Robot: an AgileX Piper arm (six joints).
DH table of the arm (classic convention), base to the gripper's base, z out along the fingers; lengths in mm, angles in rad. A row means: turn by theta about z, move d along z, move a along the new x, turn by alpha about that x. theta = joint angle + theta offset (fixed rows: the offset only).
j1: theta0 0; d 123; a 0; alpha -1.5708
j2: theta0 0.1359; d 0; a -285; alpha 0
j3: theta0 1.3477; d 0; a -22; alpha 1.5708
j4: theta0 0; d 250.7; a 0; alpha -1.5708
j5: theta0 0; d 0; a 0; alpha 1.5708
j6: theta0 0; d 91; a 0; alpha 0
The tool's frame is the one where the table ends.
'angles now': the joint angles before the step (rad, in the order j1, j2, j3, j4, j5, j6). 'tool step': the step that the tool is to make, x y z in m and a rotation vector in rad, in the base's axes. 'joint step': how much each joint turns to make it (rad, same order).
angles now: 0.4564, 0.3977, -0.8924, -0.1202, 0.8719, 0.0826
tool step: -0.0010, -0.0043, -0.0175, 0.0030, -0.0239, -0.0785
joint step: -0.0710, -0.0533, 0.0848, -0.0185, -0.0538, 0.0129
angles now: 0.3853, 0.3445, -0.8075, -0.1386, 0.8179, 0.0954
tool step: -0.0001, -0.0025, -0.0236, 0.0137, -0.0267, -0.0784
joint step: -0.0877, -0.0636, 0.1115, 0.0035, -0.0778, 0.0065
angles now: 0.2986, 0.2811, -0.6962, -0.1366, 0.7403, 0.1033
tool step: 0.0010, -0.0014, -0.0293, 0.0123, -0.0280, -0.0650
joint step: -0.0792, -0.0717, 0.1325, 0.0087, -0.0916, 0.0025
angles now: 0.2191, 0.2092, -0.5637, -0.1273, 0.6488, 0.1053
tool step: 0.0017, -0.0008, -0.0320, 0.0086, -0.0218, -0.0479
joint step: -0.0615, -0.0728, 0.1373, 0.0093, -0.0881, 0.0001
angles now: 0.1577, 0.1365, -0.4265, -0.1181, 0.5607, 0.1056
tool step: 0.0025, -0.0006, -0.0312, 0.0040, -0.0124, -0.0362
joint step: -0.0471, -0.0642, 0.1280, 0.0069, -0.0772, -0.0012
